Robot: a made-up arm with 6 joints.
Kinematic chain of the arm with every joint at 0, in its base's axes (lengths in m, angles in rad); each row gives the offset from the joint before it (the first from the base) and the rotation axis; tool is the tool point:
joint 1: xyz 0 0 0.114 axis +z
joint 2: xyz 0 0 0 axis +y
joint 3: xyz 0 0 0.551 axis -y
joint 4: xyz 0 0 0 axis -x
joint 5: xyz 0.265 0 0 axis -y
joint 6: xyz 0 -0.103 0 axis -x
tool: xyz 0 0 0
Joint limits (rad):
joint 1: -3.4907..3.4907
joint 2: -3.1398..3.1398
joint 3: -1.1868..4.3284
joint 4: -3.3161..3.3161
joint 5: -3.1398..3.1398
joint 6: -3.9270..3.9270
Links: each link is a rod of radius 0.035 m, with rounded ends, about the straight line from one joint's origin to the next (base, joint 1, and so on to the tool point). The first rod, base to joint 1, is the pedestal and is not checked.
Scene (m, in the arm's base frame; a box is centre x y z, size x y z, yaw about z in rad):
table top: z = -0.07
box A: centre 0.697 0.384 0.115 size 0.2 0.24 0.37 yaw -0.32
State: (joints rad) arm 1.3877 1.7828 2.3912 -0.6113 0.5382 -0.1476
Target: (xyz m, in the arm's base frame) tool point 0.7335 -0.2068 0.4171
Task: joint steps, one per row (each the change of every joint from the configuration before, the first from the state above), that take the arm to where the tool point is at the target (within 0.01 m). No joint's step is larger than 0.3 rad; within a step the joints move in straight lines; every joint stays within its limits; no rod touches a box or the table.
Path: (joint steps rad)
1: -0.2540 -0.1636 0.1934 0.1361 -0.1530 -0.2168
2: -0.2539 -0.1635 0.1934 0.1362 -0.1530 -0.2168
3: -0.2540 -0.1636 0.1935 0.1361 -0.1530 -0.2168
4: -0.2649 -0.0023 -0.2918 -0.1574 0.1530 0.2168
5: -0.2650 -0.0024 -0.2917 -0.1575 0.1530 0.2168
6: -0.2650 -0.0023 -0.2917 -0.1575 0.1530 0.2168

